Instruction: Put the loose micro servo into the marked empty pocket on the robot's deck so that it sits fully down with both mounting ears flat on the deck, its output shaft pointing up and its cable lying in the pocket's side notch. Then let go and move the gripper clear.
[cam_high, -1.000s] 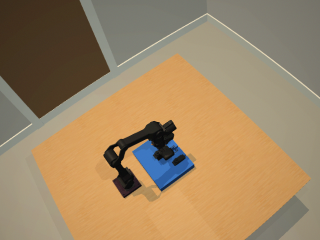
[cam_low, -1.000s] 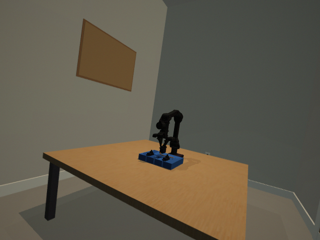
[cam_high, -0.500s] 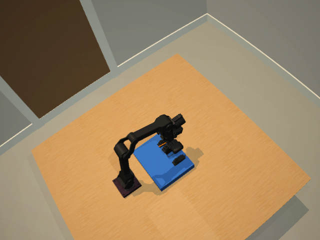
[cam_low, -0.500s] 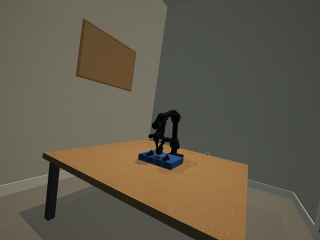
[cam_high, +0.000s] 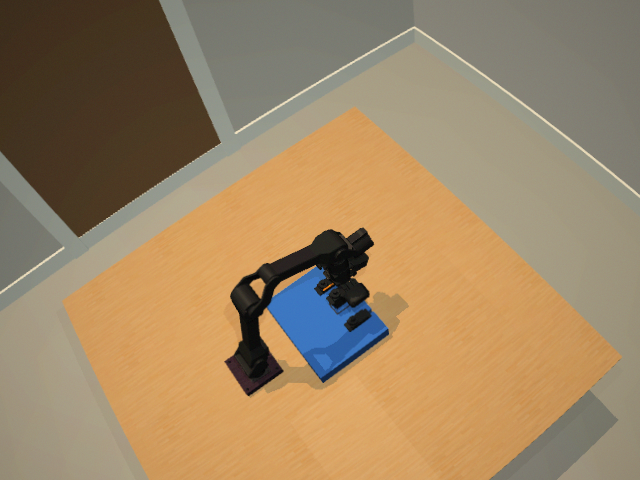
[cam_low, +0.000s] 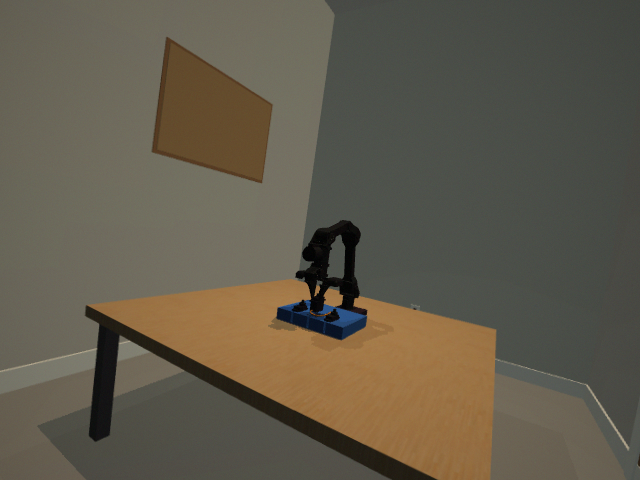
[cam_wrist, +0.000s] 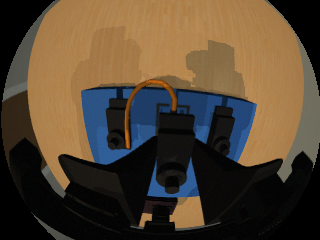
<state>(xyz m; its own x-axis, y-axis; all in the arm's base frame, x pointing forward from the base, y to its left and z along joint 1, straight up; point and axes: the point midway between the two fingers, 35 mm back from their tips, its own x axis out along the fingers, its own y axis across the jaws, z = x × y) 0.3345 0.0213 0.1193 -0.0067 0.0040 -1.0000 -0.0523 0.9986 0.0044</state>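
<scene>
Now: the deck 120 mm behind my gripper tip, 10 mm to the right of it and 90 mm below it.
</scene>
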